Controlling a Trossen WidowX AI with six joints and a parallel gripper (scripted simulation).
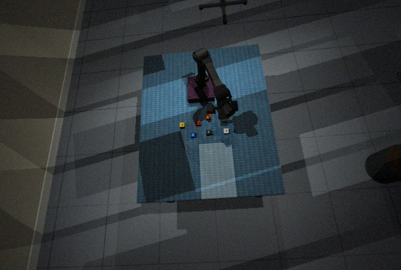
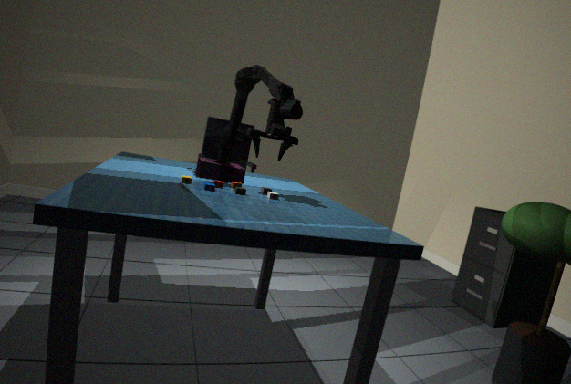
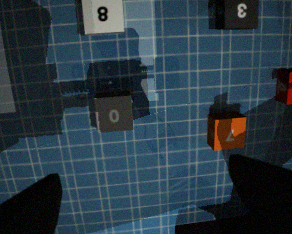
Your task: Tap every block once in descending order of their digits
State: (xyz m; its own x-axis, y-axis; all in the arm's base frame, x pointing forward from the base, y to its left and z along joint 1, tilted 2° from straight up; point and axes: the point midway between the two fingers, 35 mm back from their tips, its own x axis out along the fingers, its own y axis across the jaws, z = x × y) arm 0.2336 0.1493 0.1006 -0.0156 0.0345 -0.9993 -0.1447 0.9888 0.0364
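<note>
My gripper tip is now 190 mm to the left of the blue block, 120 mm short of it and 110 mm above it. Round my gripper tip: orange block: 110 mm below, 90 mm to the right, 20 mm behind; then white block: 110 mm below, 80 mm ahead, 30 mm to the left; then grey block: 110 mm below, 20 mm to the left.
</note>
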